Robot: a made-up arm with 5 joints. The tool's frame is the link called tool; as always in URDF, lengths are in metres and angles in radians. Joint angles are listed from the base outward. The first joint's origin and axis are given. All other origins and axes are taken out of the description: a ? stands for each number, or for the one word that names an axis. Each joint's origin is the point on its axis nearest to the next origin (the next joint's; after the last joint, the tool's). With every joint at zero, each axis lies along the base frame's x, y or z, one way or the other. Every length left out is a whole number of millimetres.
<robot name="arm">
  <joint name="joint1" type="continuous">
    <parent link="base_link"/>
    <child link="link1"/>
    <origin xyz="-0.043 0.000 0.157" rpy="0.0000 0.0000 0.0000"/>
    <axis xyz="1 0 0"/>
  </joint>
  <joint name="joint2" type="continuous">
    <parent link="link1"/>
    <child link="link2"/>
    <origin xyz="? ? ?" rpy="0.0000 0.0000 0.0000"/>
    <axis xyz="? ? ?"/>
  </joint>
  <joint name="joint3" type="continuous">
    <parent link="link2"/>
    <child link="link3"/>
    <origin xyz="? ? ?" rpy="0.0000 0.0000 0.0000"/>
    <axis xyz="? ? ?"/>
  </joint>
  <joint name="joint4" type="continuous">
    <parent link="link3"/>
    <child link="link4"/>
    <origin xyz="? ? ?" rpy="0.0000 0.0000 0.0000"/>
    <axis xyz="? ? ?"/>
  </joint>
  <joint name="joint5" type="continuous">
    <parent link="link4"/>
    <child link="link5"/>
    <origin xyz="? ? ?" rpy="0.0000 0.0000 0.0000"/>
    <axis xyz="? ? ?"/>
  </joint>
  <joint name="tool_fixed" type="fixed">
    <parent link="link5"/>
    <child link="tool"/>
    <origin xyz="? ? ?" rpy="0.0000 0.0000 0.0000"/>
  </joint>
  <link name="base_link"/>
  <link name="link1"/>
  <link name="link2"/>
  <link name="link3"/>
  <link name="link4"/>
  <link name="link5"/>
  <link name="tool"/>
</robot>
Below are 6 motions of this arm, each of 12 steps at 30 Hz.
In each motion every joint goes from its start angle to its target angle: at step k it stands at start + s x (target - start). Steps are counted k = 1, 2, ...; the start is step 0. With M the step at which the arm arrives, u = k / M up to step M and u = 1 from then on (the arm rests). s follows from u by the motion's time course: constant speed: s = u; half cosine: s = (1 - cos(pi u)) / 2; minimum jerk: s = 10 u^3 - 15 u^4 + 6 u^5.
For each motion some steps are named. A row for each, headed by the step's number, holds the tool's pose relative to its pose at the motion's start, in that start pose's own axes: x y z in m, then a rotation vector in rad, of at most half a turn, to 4 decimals.
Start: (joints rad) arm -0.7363 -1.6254 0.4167 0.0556 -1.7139
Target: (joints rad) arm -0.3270 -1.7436 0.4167 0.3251 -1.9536
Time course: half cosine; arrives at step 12
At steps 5, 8, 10, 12:
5: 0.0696 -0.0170 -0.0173 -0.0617 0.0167 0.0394
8: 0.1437 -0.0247 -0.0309 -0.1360 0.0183 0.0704
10: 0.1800 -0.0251 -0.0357 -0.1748 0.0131 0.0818
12: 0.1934 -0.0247 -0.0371 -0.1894 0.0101 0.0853

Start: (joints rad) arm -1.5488 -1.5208 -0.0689 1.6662 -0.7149
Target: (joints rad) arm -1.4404 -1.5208 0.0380 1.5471 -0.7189
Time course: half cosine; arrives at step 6
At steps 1, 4, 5, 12:
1: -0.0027 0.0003 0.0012 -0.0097 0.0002 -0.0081
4: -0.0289 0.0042 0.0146 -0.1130 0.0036 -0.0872
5: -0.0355 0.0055 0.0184 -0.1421 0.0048 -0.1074
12: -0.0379 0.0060 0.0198 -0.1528 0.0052 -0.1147

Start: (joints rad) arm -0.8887 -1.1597 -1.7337 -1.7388 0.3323
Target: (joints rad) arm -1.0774 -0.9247 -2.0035 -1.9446 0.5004
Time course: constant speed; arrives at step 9
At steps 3, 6, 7, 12:
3: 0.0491 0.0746 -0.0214 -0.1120 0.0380 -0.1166
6: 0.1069 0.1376 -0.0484 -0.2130 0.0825 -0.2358
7: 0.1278 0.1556 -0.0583 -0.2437 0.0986 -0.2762
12: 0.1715 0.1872 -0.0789 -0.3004 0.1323 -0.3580

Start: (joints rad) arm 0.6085 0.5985 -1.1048 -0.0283 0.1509
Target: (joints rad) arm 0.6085 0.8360 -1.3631 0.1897 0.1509
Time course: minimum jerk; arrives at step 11
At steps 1, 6, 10, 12:
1: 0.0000 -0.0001 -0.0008 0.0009 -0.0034 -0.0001
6: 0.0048 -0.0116 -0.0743 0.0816 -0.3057 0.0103
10: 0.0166 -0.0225 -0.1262 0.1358 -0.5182 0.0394
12: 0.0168 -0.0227 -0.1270 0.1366 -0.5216 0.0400

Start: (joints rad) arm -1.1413 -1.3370 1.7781 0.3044 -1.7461
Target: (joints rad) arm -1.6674 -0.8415 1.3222 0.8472 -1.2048
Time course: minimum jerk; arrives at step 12
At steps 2, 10, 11, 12:
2: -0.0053 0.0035 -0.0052 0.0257 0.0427 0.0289
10: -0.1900 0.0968 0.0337 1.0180 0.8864 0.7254
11: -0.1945 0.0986 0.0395 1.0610 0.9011 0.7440
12: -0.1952 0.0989 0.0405 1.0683 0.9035 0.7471

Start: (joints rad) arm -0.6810 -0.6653 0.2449 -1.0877 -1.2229
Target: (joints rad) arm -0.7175 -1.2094 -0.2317 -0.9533 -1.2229
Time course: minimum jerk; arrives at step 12
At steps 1, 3, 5, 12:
1: 0.0000 -0.0002 0.0000 -0.0001 0.0006 0.0002
3: 0.0003 -0.0037 -0.0002 -0.0016 0.0129 0.0048
5: 0.0020 -0.0125 -0.0001 -0.0057 0.0435 0.0156
12: 0.0121 -0.0351 0.0035 -0.0184 0.1268 0.0421

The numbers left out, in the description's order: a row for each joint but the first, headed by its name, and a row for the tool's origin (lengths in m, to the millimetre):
joint2: xyz 0.000 0.312 0.088, axis 0 -1 0
joint3: xyz -0.030 0.000 -0.077, axis 0 1 0
joint4: xyz -0.335 0.000 -0.085, axis 1 0 0
joint5: xyz 0.000 -0.064 0.095, axis 0 0 1
tool: xyz 0.082 0.218 0.000

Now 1 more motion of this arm.
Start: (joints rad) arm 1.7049 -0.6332 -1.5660 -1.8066 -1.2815
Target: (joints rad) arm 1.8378 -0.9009 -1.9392 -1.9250 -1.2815
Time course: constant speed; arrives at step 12
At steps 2, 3, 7, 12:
2: 0.0079 0.0076 0.0010 -0.0227 -0.0002 -0.0127
3: 0.0118 0.0115 0.0013 -0.0342 -0.0004 -0.0189
7: 0.0275 0.0280 0.0020 -0.0816 -0.0016 -0.0423
12: 0.0468 0.0504 0.0011 -0.1437 -0.0039 -0.0686

